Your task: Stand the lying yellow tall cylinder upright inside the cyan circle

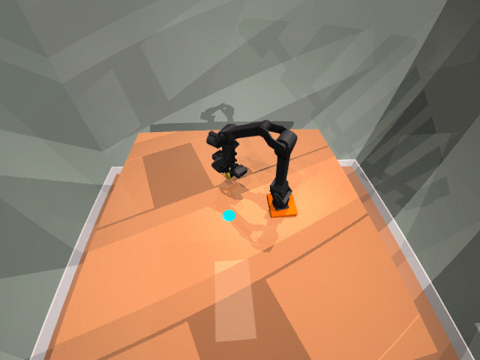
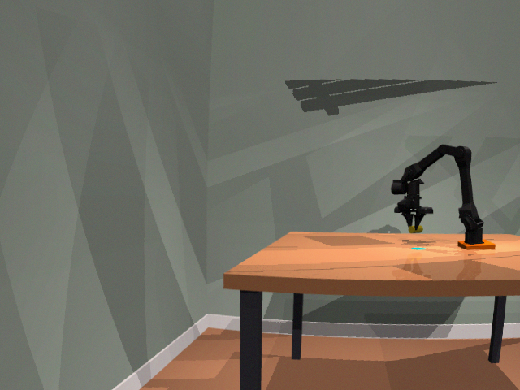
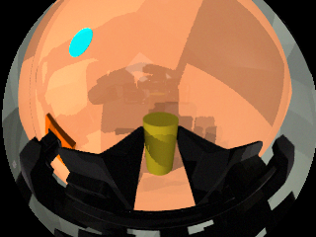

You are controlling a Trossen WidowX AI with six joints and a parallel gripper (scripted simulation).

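Now: the cyan circle 4 cm ahead of my gripper tip, 19 cm to the left of it and 6 cm below it. The rest, counted from my gripper tip: yellow tall cylinder (2 cm behind, 1 cm to the right).
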